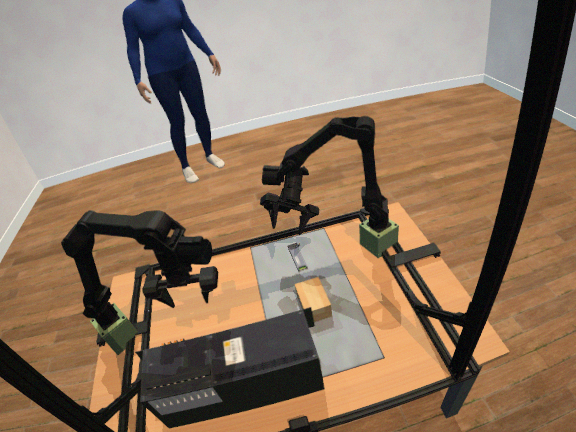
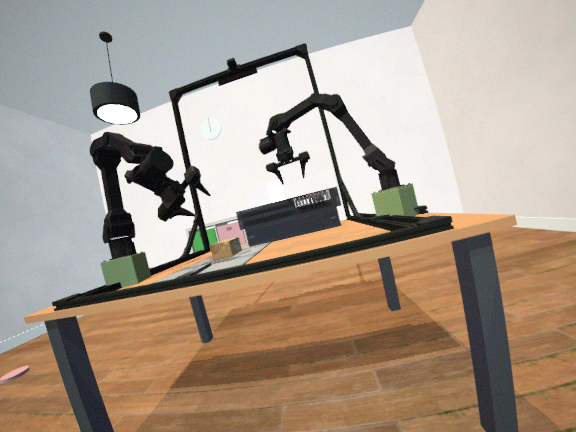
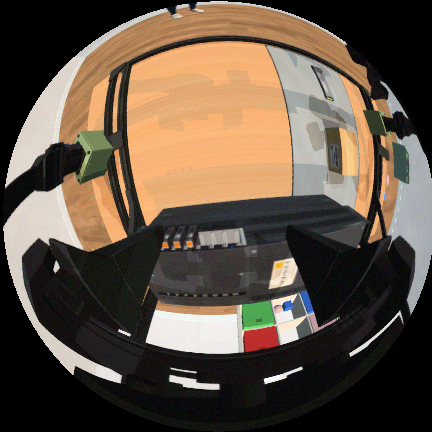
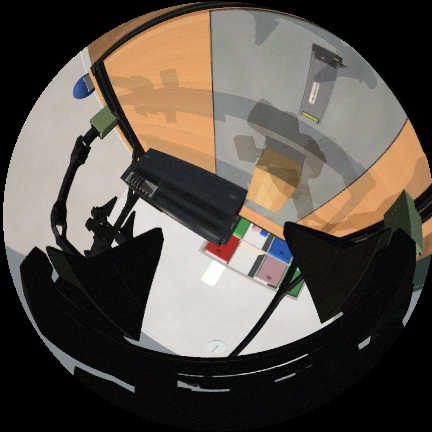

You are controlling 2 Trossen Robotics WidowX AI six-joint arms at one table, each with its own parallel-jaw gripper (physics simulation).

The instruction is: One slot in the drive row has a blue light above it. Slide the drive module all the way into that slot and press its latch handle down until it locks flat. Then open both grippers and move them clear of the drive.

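Places are measured from the left arm's base along level axes (x ahead, y left, z up), in metres.
Where they show: left gripper, fingertip midpoint: (image 1: pixel 190 304) (image 2: pixel 293 181) (image 3: pixel 226 231) (image 4: pixel 124 202); right gripper, fingertip midpoint: (image 1: pixel 286 231) (image 2: pixel 202 205) (image 4: pixel 224 231); left arm's base at its link origin: (image 1: pixel 108 319) (image 2: pixel 391 188) (image 3: pixel 77 157) (image 4: pixel 95 129); right arm's base at its link origin: (image 1: pixel 379 224) (image 2: pixel 124 256).
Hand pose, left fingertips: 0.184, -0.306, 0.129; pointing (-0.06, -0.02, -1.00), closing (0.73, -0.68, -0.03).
Things, the pixels of their centre, and the offset from my left fingertips, as dx, dy, dz. Level surfaces: height alone.
- drive module at the middle of its body: (image 4: pixel 324 85) (image 2: pixel 194 270) (image 3: pixel 324 82) (image 1: pixel 298 255) +0.450, +0.050, -0.229
- grey mat at its surface level: dz -0.234
- black drive chassis at the middle of its body: (image 3: pixel 258 246) (image 1: pixel 233 372) (image 4: pixel 178 191) (image 2: pixel 291 217) -0.032, -0.145, -0.148
- tan box at the middle of its body: (image 4: pixel 272 182) (image 3: pixel 342 150) (image 1: pixel 313 300) (image 2: pixel 226 247) +0.307, -0.135, -0.204
The drive module (image 1: pixel 298 257) (image 3: pixel 324 82) (image 4: pixel 316 90) lies flat on the grey mat (image 1: pixel 350 345) (image 4: pixel 235 75), its dark latch end away from the box. The black drive chassis (image 1: pixel 270 345) (image 2: pixel 290 225) (image 3: pixel 210 272) (image 4: pixel 192 192) has several open slots (image 3: pixel 218 238) beside three orange-marked modules (image 3: pixel 177 239). A tiny blue light (image 3: pixel 232 246) shows by the slots, too small to match to one. My left gripper (image 1: pixel 190 303) (image 2: pixel 292 180) (image 3: pixel 226 231) is open and empty above the chassis side of the table. My right gripper (image 1: pixel 287 230) (image 2: pixel 201 205) (image 4: pixel 224 231) is open and empty, raised above the module.
A tan box (image 1: pixel 313 297) (image 2: pixel 225 249) (image 3: pixel 345 150) (image 4: pixel 274 180) sits on the mat between the module and the chassis. Black frame rails (image 1: pixel 285 235) edge the table, with an upright post (image 1: pixel 510 175) at the right. Coloured bins (image 3: pixel 260 337) (image 4: pixel 272 270) stand beyond the table.
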